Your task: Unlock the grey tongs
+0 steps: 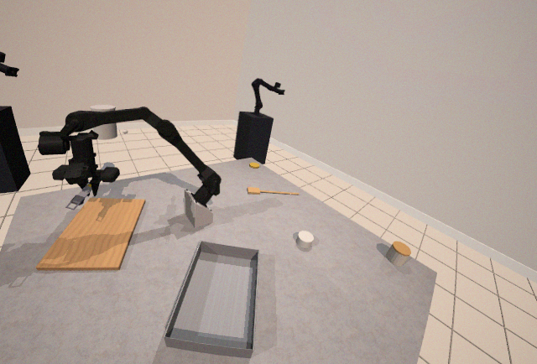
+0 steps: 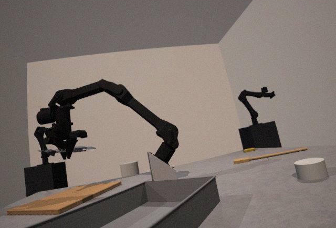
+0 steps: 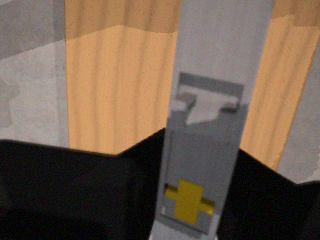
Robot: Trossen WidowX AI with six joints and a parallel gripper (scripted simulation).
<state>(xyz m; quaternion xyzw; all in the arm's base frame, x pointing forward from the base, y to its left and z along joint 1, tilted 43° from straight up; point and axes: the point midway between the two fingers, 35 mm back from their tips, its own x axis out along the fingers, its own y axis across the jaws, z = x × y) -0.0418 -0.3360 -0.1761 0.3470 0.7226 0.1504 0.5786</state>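
My gripper tip is 14 cm above the wooden board. Also, from my gripper tip: roasting tin: 41 cm ahead, 30 cm to the left, 12 cm below; yellow lock tab: 4 cm above; white puck: 70 cm to the left, 36 cm ahead, 13 cm below.
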